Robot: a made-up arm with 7 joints.
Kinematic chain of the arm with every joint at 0, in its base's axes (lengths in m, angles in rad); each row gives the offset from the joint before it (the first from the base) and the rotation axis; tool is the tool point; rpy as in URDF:
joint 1: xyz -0.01 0 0.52 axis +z
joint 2: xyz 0.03 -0.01 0 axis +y
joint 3: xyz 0 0.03 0.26 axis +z
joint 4: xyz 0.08 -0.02 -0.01 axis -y
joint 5: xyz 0.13 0 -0.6 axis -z
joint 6: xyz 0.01 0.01 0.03 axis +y
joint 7: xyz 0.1 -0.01 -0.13 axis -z
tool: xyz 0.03 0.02 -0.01 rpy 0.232 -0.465 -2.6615
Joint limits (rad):
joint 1: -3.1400..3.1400
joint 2: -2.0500..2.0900
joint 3: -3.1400..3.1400
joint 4: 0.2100..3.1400
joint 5: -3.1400..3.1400
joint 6: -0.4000..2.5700
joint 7: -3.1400..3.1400
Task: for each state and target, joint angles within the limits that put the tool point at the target. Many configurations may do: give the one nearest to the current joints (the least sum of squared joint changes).
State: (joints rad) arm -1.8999 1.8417 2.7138 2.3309 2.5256 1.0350 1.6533
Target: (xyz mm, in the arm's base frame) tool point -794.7 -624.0 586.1
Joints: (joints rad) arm -2.4496 2.0383 3.0405 2.2580 2.3675 1.5103 1.8101
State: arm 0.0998 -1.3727 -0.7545 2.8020 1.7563 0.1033 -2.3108
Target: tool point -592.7 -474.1 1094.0
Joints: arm 0.2286 -1.1516 -0.7043 2.5034 1.8518 -0.1466 -2.3447
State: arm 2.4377 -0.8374 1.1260 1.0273 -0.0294 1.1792 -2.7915
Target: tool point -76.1 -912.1 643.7
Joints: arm 2.5019 -1.2508 1.6739 1.8203 -0.0428 0.6408 -2.8364
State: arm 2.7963 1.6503 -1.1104 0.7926 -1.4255 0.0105 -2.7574
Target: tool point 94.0 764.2 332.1
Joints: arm 2.8197 1.5933 -1.3864 1.1809 -1.3732 0.0876 -2.7861
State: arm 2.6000 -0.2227 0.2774 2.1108 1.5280 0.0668 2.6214
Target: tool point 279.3 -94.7 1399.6
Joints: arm 2.5818 -0.8968 0.1436 2.3877 1.5695 -0.3883 2.5889
